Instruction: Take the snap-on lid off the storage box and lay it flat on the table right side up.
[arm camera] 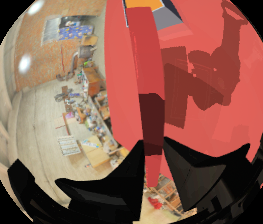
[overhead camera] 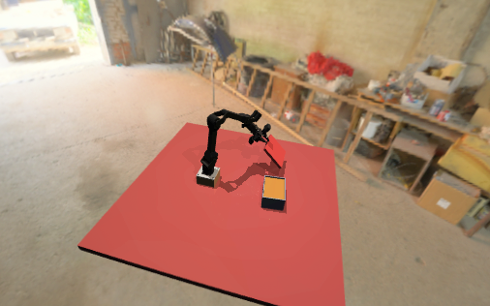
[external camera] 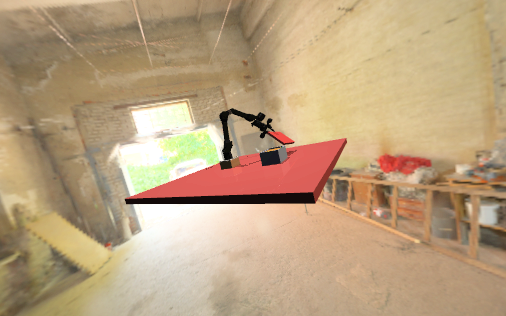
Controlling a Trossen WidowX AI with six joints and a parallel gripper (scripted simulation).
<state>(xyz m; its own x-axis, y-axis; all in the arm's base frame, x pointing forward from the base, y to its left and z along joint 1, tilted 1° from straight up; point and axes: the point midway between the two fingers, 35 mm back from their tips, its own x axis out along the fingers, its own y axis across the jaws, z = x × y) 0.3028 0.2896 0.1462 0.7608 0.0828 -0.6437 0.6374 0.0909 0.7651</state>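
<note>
Now: the red lid 6 cm ahead of my gripper tip, 5 cm below it and 1 cm to the right of it. From my gripper tip the other things lie so: storage box: 32 cm to the right, 15 cm below, 11 cm ahead.
</note>
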